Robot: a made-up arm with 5 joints.
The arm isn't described. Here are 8 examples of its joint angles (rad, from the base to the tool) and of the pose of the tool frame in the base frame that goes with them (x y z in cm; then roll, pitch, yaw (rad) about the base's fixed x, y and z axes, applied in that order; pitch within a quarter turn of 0, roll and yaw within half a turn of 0).
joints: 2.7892 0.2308 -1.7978 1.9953 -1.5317
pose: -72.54 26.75 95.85 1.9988 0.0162 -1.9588
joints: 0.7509 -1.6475 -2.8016 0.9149 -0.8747
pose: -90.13 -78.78 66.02 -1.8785 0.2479 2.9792
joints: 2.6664 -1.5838 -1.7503 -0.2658 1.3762
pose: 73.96 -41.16 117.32 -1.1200 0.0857 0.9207
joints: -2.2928 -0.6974 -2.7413 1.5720 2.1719
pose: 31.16 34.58 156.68 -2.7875 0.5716 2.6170
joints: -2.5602 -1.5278 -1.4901 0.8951 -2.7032
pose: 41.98 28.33 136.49 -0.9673 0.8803 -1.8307
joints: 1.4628 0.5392 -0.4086 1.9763 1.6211
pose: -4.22 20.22 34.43 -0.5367 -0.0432 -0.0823
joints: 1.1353 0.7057 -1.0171 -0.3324 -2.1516
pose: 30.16 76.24 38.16 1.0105 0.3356 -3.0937
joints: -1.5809 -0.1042 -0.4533 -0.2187 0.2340
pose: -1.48 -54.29 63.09 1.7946 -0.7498 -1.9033
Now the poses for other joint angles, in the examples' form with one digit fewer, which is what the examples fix.
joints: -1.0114 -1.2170 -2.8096 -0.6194 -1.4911
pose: -58.4 92.7 88.4 -3.075 0.080 0.565
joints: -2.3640 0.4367 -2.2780 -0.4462 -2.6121
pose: -51.9 -49.8 140.8 -1.045 0.709 -1.636
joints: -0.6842 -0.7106 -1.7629 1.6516 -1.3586
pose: 7.5 -5.2 145.5 0.760 -0.155 0.741
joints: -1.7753 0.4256 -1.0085 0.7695 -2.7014
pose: -15.4 -71.9 43.4 1.651 -0.169 0.919
